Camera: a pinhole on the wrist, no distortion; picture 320 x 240 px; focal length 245.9 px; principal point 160.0 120.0 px. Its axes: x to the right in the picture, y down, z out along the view. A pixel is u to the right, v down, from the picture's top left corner.
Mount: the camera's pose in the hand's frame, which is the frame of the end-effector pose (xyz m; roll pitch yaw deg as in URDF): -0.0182 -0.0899 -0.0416 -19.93 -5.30 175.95
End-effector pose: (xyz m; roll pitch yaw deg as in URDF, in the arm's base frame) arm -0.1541 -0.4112 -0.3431 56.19 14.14 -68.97
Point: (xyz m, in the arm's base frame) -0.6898 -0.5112 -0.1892
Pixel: 231 84
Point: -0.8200 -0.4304 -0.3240
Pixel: 255 164
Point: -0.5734 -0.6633 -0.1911
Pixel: 152 48
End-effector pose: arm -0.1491 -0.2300 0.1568 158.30 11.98 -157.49
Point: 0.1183 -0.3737 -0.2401
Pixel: 217 211
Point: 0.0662 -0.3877 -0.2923
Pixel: 181 196
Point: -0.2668 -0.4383 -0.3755
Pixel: 20 136
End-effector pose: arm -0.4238 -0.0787 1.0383 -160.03 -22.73 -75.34
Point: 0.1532 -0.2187 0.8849
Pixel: 72 174
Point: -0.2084 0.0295 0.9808
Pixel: 235 208
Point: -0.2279 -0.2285 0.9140
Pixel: 44 8
